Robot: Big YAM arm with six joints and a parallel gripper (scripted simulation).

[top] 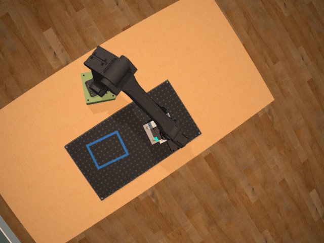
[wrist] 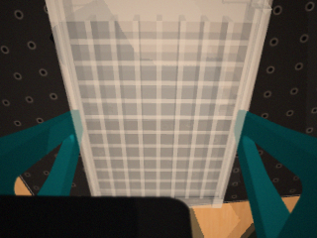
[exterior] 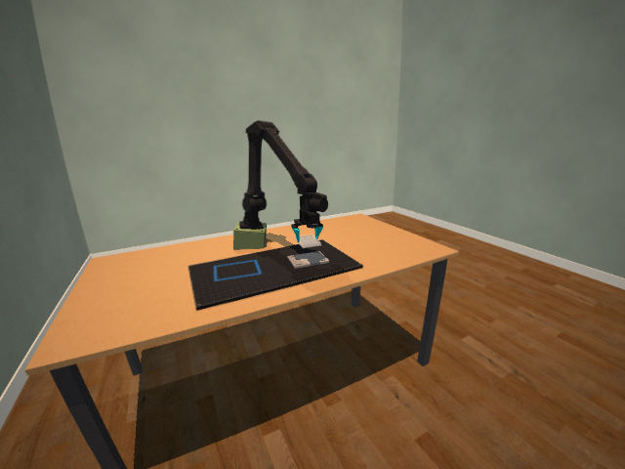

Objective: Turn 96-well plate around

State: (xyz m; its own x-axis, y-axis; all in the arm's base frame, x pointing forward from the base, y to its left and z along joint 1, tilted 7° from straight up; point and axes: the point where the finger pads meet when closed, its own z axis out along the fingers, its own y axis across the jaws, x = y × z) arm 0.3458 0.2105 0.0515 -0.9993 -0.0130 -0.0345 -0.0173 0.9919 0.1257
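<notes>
Now: the 96-well plate 1 cm below my hand. Round my hand: plate nest N1: 10 cm below.
</notes>
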